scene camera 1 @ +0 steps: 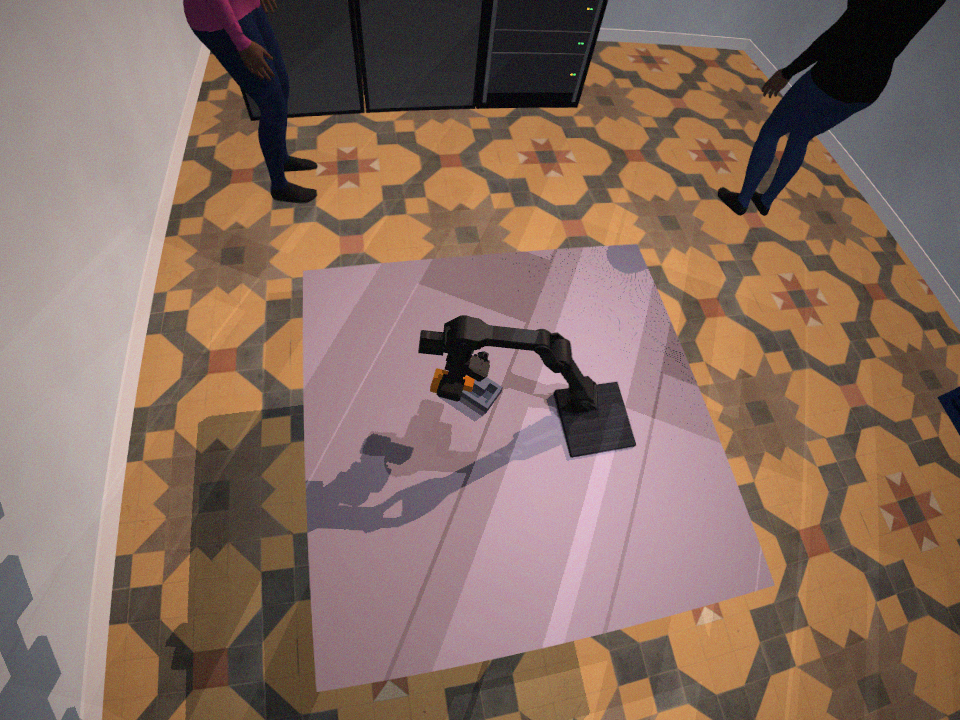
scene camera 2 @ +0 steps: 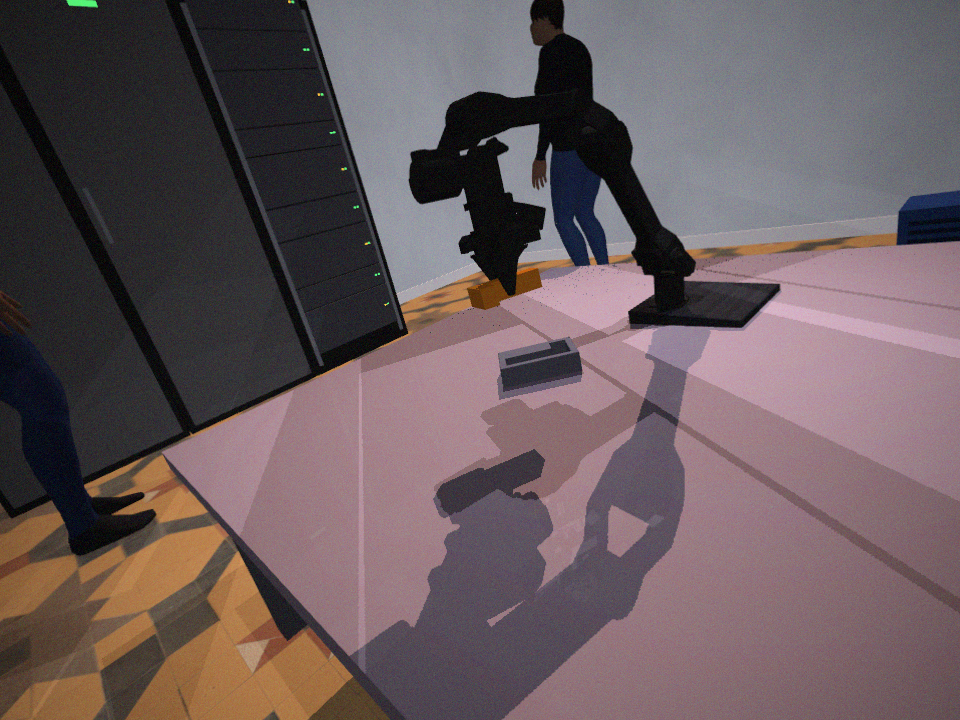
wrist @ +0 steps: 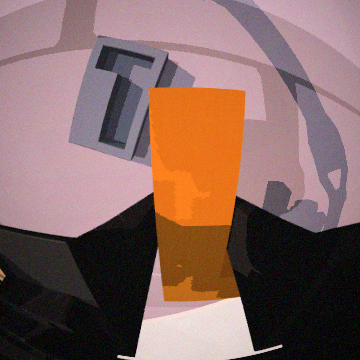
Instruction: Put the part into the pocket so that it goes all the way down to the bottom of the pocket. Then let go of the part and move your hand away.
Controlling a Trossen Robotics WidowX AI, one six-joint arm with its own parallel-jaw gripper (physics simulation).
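Places are measured from the arm's base along level axes (x left, y back, z up), in centimetres.
Where they show: gripper, fingertip midpoint: (scene camera 1: pixel 454 382) (scene camera 2: pixel 507 294) (wrist: pixel 189 198); arm's base, link origin: (scene camera 1: pixel 579 403) (scene camera 2: pixel 669 302).
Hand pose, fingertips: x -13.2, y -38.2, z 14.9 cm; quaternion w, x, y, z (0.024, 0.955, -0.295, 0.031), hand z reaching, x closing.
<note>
Things, the pixels of their top centre, and the offset from my fingertips. Level surfaces: height alone.
- orange block, top centre: (wrist: pixel 232 236) (scene camera 2: pixel 506 277) (scene camera 1: pixel 452 382) dy -0.9, dx +1.1, dz +3.0 cm
- grey pocket block, top centre: (wrist: pixel 111 96) (scene camera 2: pixel 536 352) (scene camera 1: pixel 476 385) dy +9.0, dx -2.7, dz -13.6 cm
- pink table top, surface height: dz -17.2 cm
The part is an orange block (scene camera 1: pixel 439 379) (scene camera 2: pixel 486 295) (wrist: pixel 197 145), long in the wrist view. My gripper (scene camera 1: pixel 451 385) (scene camera 2: pixel 509 288) (wrist: pixel 189 198) is shut on it and holds it in the air, clear of the table. The grey pocket block (scene camera 1: pixel 489 397) (scene camera 2: pixel 540 378) (wrist: pixel 87 107) lies on the table. Its recess shows a short crossbar and a longer stem, and it is empty. In the wrist view the block is up and left of the part, turned slightly against it. The part's underside is hidden in the wrist view.
The arm's dark base plate (scene camera 1: pixel 597 430) (scene camera 2: pixel 717 306) stands on the pink table top (scene camera 1: pixel 542 542) (scene camera 2: pixel 744 503), right of the pocket block. Shadows of the arm cross the table. Two people and dark cabinets (scene camera 1: pixel 418 54) (scene camera 2: pixel 100 193) stand beyond the table.
</note>
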